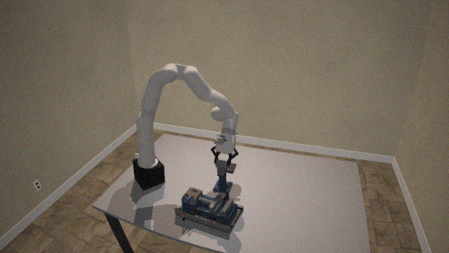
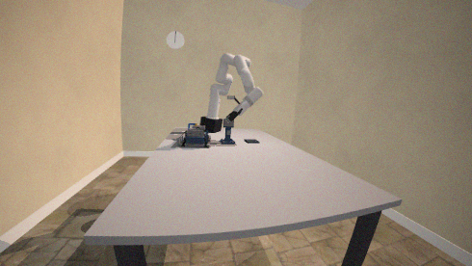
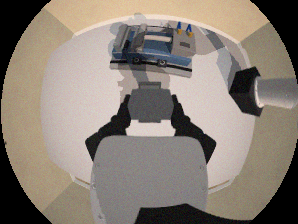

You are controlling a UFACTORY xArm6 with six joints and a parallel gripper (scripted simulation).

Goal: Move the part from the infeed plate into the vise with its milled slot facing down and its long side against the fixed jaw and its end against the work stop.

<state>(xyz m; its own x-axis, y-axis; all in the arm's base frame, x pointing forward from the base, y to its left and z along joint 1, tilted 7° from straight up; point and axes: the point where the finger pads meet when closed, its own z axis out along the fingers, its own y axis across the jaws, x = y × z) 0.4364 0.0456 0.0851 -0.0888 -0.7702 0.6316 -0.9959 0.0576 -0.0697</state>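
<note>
My hand is 1 cm above the part. From my hand the other things lie so: vise 22 cm to the right, 13 cm below, 1 cm behind; dark infeed plate 18 cm to the left, 17 cm below, 2 cm behind.
</note>
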